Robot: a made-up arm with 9 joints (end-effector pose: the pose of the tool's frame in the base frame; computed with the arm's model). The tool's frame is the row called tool.
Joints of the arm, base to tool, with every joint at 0 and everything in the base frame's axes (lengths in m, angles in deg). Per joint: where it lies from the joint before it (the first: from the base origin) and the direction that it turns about. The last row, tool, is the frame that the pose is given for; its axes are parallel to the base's.
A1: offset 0 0 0.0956 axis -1 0 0
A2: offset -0.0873 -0.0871 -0.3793 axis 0 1 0
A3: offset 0.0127 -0.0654 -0.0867 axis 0 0 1
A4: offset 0.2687 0.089 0.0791 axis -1 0 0
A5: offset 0.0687 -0.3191 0.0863 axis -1 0 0
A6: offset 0.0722 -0.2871 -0.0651 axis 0 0 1
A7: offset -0.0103 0.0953 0.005 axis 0 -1 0
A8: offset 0.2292 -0.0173 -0.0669 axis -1 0 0
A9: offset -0.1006 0.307 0.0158 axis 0 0 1
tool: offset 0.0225 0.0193 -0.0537
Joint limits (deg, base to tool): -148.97..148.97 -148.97..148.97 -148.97..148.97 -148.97..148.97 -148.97..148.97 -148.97..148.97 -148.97..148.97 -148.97..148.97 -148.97..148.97
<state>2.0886 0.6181 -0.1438 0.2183 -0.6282 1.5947 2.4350 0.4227 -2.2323</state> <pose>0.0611 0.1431 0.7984 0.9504 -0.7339 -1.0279</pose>
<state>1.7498 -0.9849 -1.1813 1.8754 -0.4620 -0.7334 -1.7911 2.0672 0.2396</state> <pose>-0.3147 -0.0236 0.2607 -1.0911 1.1778 -1.5731</pose>
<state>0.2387 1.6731 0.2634 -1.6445 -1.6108 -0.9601 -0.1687 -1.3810 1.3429</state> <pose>-0.6067 0.1347 -0.8303 -0.2234 0.8319 2.5794</pose>
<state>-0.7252 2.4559 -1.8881 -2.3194 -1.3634 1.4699 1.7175 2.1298 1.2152</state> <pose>-0.4258 -0.4881 -0.5420 -0.2430 -0.3899 -1.6099</pose>
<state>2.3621 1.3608 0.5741 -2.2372 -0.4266 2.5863 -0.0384 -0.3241 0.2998</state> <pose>-0.6571 -0.4882 -0.1469 -0.4447 -0.5550 1.5620</pose>
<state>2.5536 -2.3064 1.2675 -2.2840 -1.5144 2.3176 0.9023 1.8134 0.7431</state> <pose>0.0512 -0.2090 0.3102 -0.1325 0.1749 1.3278</pose>
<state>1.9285 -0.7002 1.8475 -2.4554 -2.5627 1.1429 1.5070 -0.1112 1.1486</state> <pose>-0.1902 -0.6253 0.5248 -0.9557 -1.4669 -0.9246</pose>
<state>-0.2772 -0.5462 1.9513 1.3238 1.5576 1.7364 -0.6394 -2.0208 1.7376</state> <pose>-0.4847 0.2332 -0.1546 -1.2763 0.0731 1.0730</pose>
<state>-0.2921 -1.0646 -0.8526 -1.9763 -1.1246 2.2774 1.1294 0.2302 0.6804</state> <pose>0.3924 0.2613 -0.0386 0.3706 0.9111 0.8527</pose>
